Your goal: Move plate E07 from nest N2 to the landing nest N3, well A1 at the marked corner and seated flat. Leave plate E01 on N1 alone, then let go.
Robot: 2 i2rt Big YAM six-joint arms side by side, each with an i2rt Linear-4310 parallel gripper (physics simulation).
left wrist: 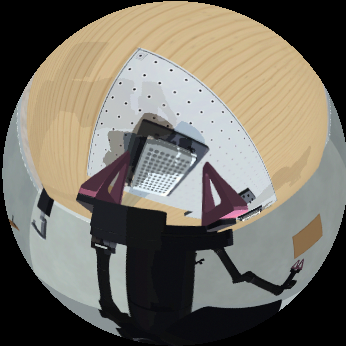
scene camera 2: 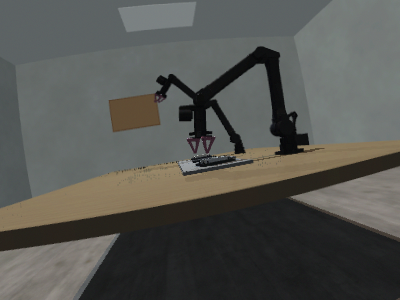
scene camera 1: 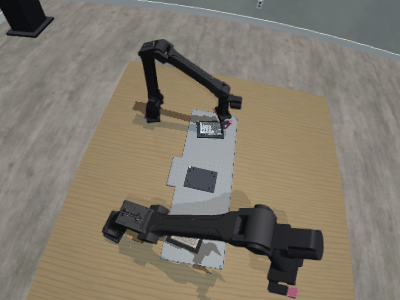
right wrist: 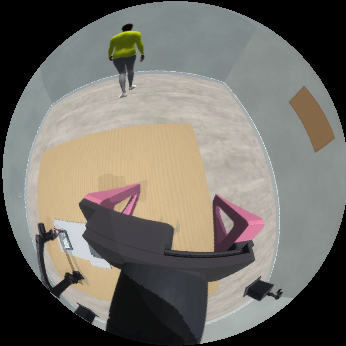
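A clear-topped well plate (scene camera 1: 210, 129) (left wrist: 162, 172) sits in a dark nest at the board's upper end in scene camera 1. A pale plate (scene camera 1: 186, 242) sits at the lower end, partly under the right arm. A bare dark nest (scene camera 1: 200, 180) lies between them. Plate and nest labels and the marked corner cannot be read, so I cannot tell which plate is E07. My left gripper (scene camera 1: 223, 120) (scene camera 2: 201, 151) (left wrist: 167, 158) is open, pointing down above the upper plate's right side, holding nothing. My right gripper (scene camera 2: 159, 98) (right wrist: 176, 193) is open and empty, high and far from the plates.
A pale perforated board (scene camera 1: 210, 155) (left wrist: 165, 85) carries the nests on the wooden table (scene camera 1: 280, 150) (right wrist: 165, 150). The right arm (scene camera 1: 195, 226) spans the board's lower part in scene camera 1. A person (right wrist: 126, 50) in a yellow top stands on the floor beyond the table.
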